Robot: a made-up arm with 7 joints.
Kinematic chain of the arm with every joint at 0, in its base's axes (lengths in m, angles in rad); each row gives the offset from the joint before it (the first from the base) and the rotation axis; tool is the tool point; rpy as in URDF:
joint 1: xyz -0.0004 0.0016 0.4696 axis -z
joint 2: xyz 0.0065 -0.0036 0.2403 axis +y
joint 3: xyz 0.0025 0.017 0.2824 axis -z
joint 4: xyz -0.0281 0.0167 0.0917 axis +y
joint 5: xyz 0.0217 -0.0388 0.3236 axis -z
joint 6: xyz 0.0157 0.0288 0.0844 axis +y
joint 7: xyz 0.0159 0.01 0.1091 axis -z
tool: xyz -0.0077 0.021 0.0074 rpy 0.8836 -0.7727 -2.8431
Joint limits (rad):
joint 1: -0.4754..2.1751
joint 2: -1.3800..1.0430
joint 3: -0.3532..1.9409
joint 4: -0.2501..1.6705
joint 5: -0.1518..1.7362
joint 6: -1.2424..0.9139
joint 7: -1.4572..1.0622
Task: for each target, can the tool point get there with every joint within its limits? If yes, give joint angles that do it. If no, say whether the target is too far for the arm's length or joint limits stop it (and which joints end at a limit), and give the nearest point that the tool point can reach.
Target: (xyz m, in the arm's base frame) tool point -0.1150 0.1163 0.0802
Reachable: no: joint limits stop it (at a limit: joint 2, joint 3, joint 4, joint 6, joint 7) | nearest point -0.3015 0.3029 0.4812 | short by 0.480 m
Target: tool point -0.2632 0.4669 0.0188
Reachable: no: joint limits stop it (at a limit: joint 2, joint 3, joint 5, joint 7) | nearest point -0.2307 0.4093 0.4743 | short by 0.460 m
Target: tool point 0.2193 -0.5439 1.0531
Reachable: yes | joints 1.2170 0.2975 0.1105 1.3350 0.4972 -0.7264 -0.6068
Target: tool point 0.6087 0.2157 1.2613
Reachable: yes | joints -0.2658 0.7703 0.7266 0.0139 1.3541 -1.0200 -0.6691
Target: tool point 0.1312 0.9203 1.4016
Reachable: no: too far | nearest point 0.1026 0.7205 1.2522 | short by 0.251 m
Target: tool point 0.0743 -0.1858 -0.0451
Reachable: no: joint limits stop it (at a limit: joint 2, joint 4) | nearest point 0.1474 -0.3692 0.4134 | short by 0.499 m
